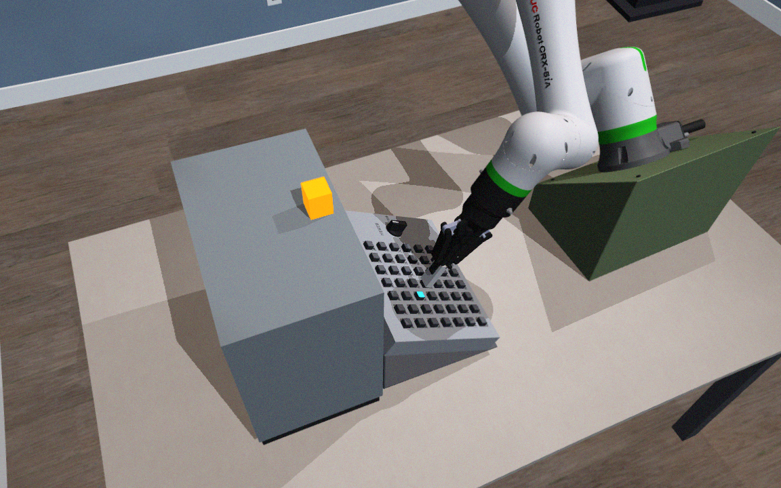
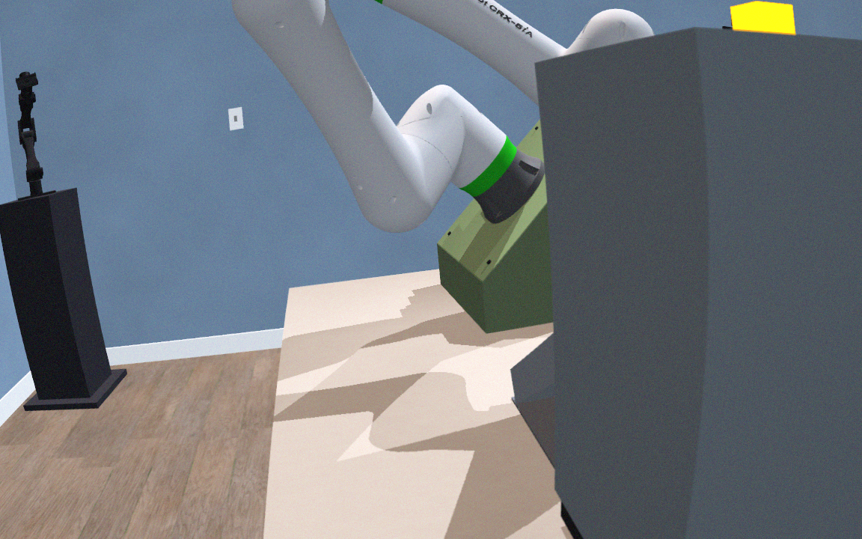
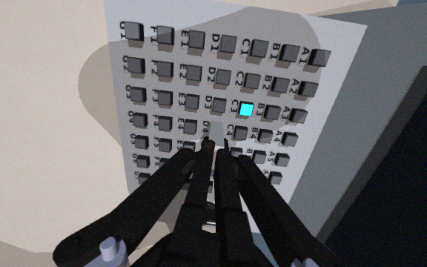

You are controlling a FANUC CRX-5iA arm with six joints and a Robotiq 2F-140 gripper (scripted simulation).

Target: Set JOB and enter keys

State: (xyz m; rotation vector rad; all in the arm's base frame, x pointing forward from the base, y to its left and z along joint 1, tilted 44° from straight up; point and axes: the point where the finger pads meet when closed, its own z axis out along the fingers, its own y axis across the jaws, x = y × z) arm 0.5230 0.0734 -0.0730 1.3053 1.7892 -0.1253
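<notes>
My gripper is now 50 mm short of the C5 key, 30 mm to the left of it and 10 mm above it. From my hand the other things lie so: selector knob 30 mm ahead, 160 mm to the right, 20 mm below.
</notes>
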